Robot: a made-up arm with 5 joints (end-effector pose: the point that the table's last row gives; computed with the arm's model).
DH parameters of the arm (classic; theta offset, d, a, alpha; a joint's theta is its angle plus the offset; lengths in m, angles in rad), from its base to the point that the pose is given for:
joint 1: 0 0.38 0 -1.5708
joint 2: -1.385 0 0.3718 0
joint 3: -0.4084 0 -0.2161 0
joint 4: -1.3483 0 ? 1.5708
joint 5: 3.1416 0.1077 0 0
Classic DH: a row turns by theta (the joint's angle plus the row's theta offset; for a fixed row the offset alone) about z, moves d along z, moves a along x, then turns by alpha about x.
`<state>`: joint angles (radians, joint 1 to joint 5).
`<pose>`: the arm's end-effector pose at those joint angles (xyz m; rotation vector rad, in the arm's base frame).
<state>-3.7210 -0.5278 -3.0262 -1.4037 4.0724</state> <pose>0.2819 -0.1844 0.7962 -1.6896 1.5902 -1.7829</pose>
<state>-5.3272 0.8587 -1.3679 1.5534 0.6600</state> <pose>0.2395 0.3392 0.2789 2.2096 0.3294 -0.8880</pose>
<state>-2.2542 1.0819 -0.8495 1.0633 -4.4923</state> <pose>-0.1718 -0.2109 0.1644 1.0065 2.0744 1.6982</pose>
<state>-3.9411 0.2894 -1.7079 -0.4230 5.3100</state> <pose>-0.3254 0.3347 0.8359 0.1267 -1.4559 -1.4895</pose>
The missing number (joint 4, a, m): -0.0844
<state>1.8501 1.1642 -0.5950 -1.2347 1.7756</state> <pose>-0.1164 0.4059 0.2256 -2.4859 -0.0926 0.2061</pose>
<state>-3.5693 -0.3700 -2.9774 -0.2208 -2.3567</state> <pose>0.2541 -0.1158 1.0052 -0.4934 0.3421 -2.7273</pose>
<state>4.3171 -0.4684 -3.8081 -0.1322 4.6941</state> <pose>0.1705 0.4087 0.7344 -1.2527 0.2390 -0.3564</pose>
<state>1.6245 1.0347 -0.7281 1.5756 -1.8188</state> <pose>-0.0109 0.2024 0.2449 0.2650 -1.7432 2.4082</pose>
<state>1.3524 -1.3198 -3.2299 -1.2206 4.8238</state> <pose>-0.1152 -0.5193 0.3891 -0.4946 -2.9721 0.7887</pose>
